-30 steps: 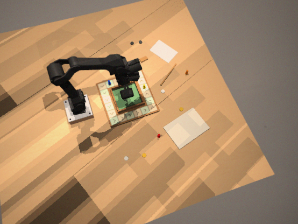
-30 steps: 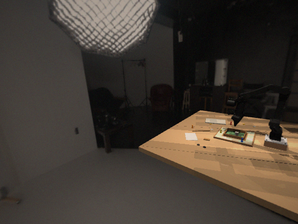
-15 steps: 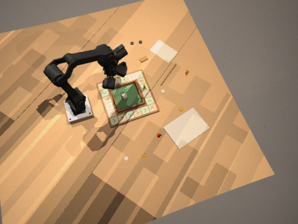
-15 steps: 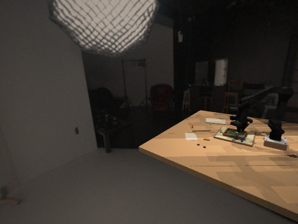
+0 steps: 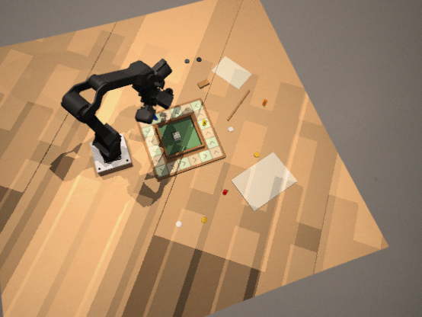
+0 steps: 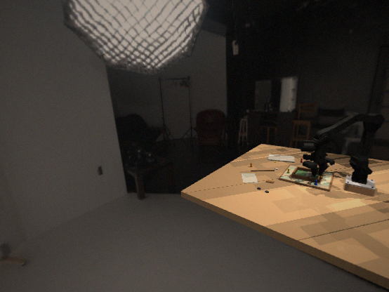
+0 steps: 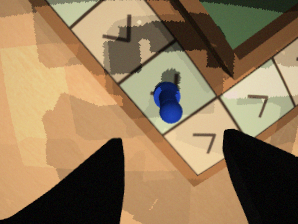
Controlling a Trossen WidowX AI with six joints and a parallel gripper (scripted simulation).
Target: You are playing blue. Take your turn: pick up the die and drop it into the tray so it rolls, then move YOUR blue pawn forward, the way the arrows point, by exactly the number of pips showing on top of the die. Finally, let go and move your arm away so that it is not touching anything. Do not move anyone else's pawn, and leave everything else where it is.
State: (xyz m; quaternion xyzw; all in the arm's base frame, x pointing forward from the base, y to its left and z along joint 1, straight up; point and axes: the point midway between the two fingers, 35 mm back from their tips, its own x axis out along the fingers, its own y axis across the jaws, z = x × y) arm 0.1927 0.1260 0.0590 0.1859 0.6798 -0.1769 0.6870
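Right now the blue pawn is 4 cm below my gripper tip. From my gripper tip the other things lie so: die 11 cm to the right, 6 cm ahead, 5 cm below; green tray 11 cm to the right, 8 cm ahead, 7 cm below; yellow pawn 19 cm ahead, 8 cm to the right, 4 cm below.
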